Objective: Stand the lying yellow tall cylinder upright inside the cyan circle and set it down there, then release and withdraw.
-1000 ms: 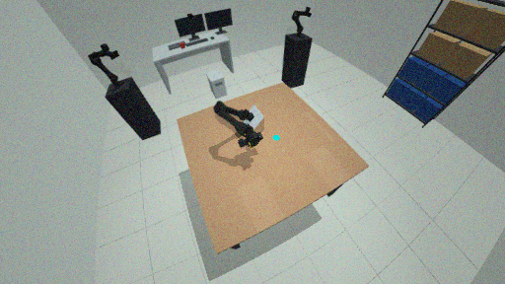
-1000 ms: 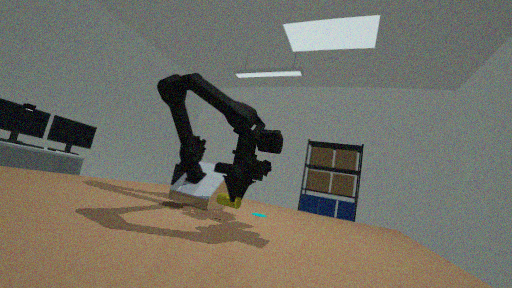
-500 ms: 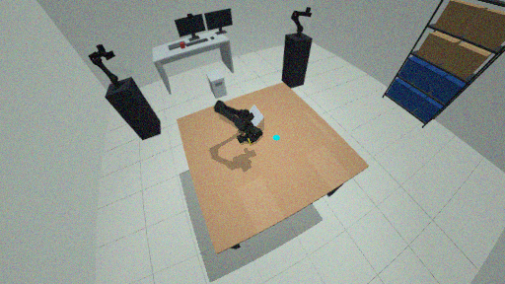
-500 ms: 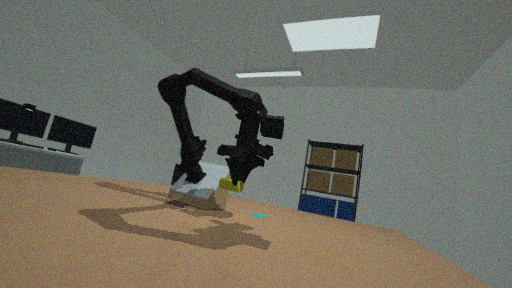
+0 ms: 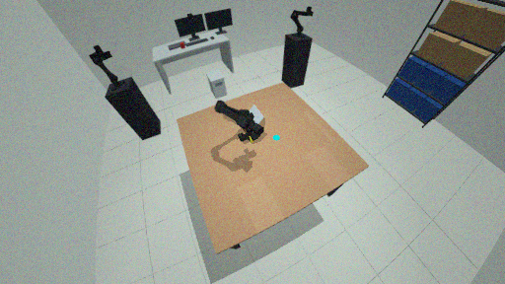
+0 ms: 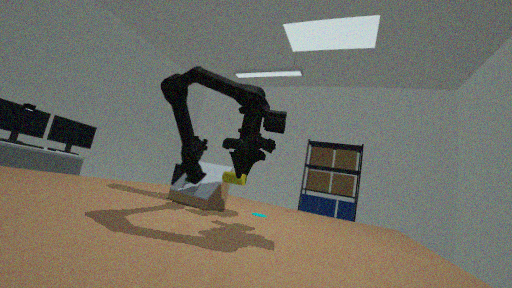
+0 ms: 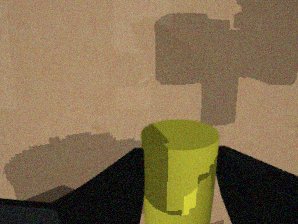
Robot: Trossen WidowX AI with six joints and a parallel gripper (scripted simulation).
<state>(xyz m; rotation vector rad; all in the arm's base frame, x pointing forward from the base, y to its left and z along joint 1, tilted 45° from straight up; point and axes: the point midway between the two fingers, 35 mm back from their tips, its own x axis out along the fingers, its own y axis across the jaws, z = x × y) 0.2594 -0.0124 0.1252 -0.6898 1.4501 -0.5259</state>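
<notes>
Now: gripper tip 20 mm past the yellow tall cylinder. From my gripper tip the other things lie so: cyan circle 240 mm to the left, 130 mm below, 30 mm behind.
</notes>
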